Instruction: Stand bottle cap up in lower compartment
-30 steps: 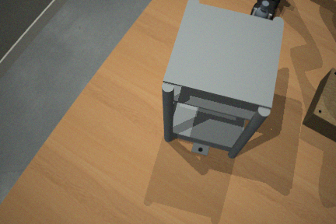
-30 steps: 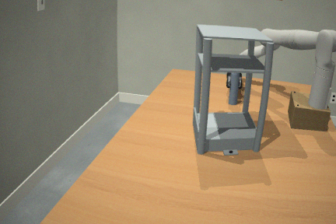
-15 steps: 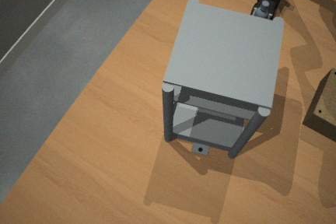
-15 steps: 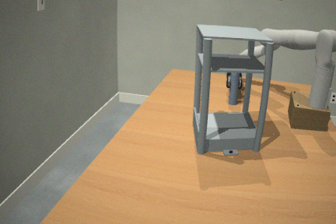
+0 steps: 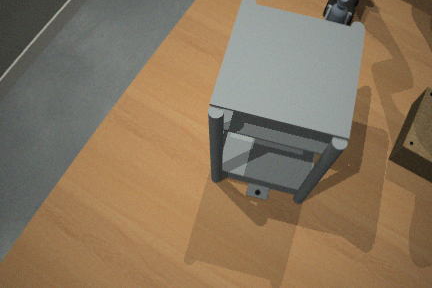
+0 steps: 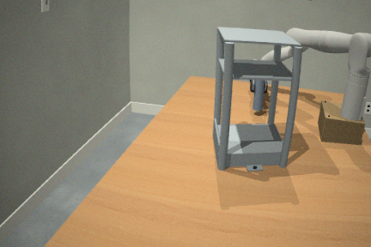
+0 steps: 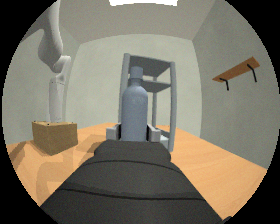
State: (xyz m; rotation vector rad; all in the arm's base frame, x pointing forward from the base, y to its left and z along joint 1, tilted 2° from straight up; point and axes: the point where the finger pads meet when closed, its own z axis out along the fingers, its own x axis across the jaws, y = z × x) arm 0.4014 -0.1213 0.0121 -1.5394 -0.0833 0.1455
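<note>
My hand is 320 mm to the right of the grey shelving unit, 70 mm below it and 10 mm past it.
</note>
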